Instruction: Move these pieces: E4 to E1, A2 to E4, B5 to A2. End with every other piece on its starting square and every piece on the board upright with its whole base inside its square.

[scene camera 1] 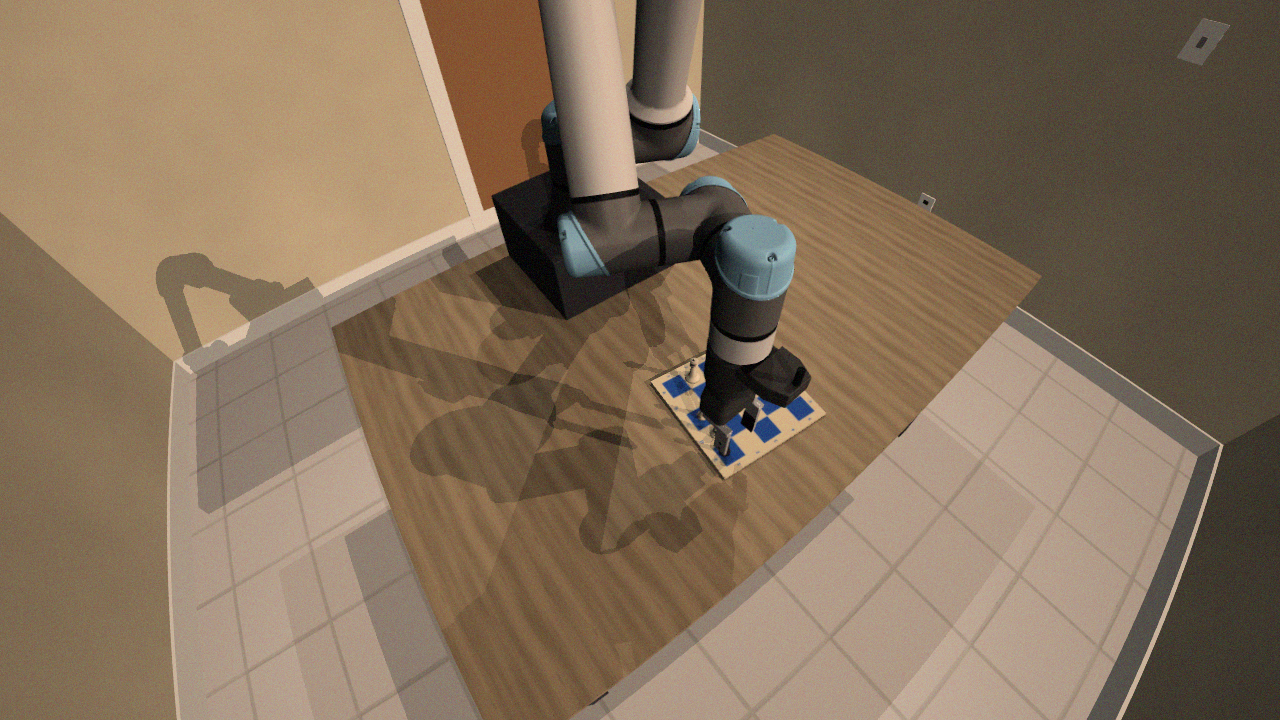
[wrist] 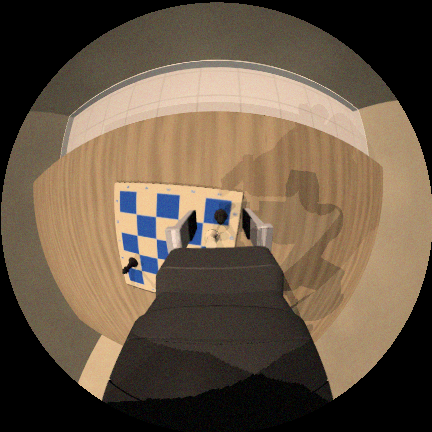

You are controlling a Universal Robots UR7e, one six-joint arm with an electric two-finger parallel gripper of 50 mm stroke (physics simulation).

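My gripper (scene camera 1: 736,427) (wrist: 219,218) is open and empty, low over the E1 corner of the board. A black piece (wrist: 220,216) stands on blue E1 between the spread fingers, with a gap on each side. Another black piece (wrist: 132,264) stands at B5 near the board's left edge in the wrist view; in the scene view the arm hides it. A white piece (scene camera 1: 692,372) stands around A2 in the scene view. E4 shows no piece in the wrist view. The blue and cream board (scene camera 1: 652,384) (wrist: 120,186) is partly hidden by the gripper.
A white piece (wrist: 215,236) stands at D1, right beside E1 and close to the fingers. Another light piece (scene camera 1: 701,415) shows partly around C1 in the scene view. The wooden table (scene camera 1: 537,573) (wrist: 150,145) carries the board and the arm's black base block (scene camera 1: 537,241).
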